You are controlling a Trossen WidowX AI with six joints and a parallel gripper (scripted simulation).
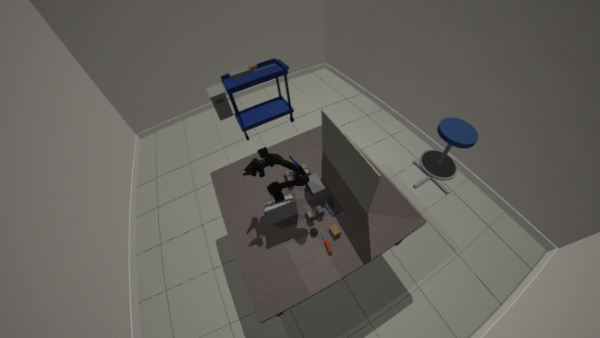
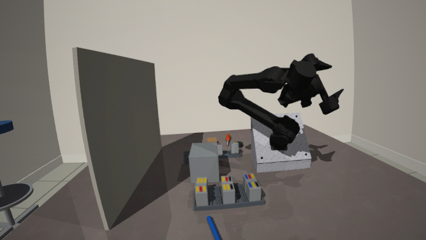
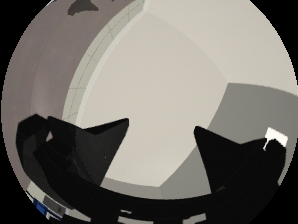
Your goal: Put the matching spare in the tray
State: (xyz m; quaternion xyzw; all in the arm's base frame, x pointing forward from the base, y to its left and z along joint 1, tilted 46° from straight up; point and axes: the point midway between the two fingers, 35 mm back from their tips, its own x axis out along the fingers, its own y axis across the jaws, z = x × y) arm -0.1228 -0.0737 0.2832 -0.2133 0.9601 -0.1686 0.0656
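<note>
My gripper tip is 37 cm short of the grey spare, 12 cm to the right of it and 31 cm above it. Round my gripper tip: rack: 37 cm ahead, 10 cm to the left, 34 cm below; grey mounted unit: 46 cm ahead, 8 cm to the right, 30 cm below; blue rod: 39 cm ahead, 27 cm to the left, 34 cm below.
</note>
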